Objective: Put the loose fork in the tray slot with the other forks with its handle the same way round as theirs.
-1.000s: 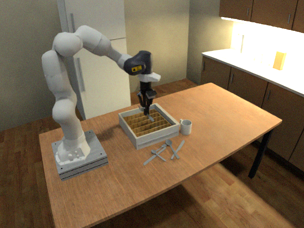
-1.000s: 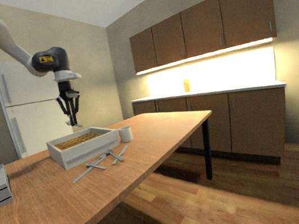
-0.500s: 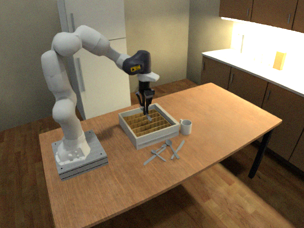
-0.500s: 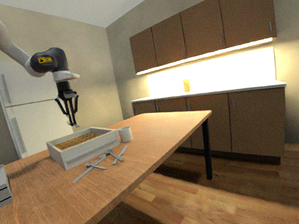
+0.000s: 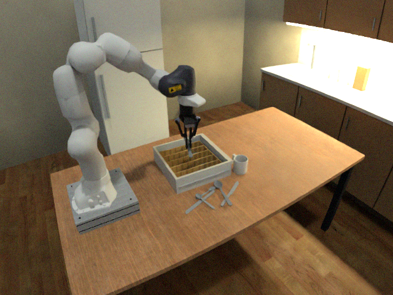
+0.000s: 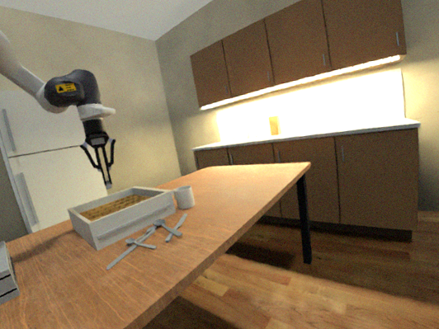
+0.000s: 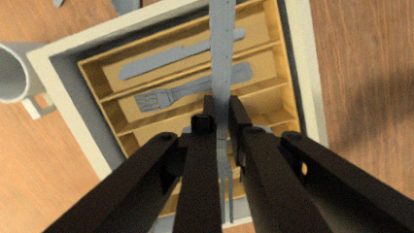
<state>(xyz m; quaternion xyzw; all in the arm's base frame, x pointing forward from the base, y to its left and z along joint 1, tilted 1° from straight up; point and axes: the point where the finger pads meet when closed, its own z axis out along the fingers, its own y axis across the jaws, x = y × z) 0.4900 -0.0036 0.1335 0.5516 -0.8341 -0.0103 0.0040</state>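
The cutlery tray is 18 cm below my hand, 6 cm to the left of it and 4 cm ahead of it. From my hand the other things lie so: white mug: 26 cm ahead, 18 cm below, 13 cm to the right; spoon: 21 cm to the right, 21 cm below, 6 cm behind.
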